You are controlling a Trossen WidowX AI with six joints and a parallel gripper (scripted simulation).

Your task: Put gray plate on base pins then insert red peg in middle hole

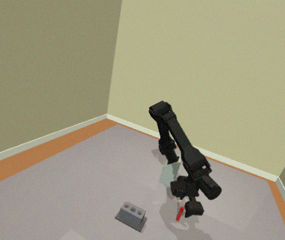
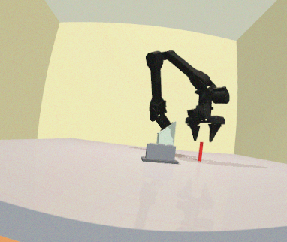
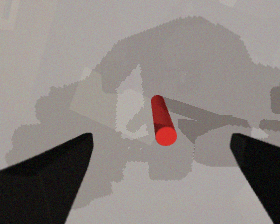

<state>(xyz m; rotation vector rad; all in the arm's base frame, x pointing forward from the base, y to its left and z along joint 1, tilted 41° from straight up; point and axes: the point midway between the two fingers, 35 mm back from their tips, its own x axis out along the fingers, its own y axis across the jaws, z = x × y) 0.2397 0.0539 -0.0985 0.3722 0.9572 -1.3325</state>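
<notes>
Right now my gripper tip is 4 cm above the red peg. From my gripper tip the other things lie so: pin base (19 cm to the right, 9 cm ahead, 7 cm below); gray plate (19 cm to the right, 10 cm ahead, 4 cm below).
</notes>
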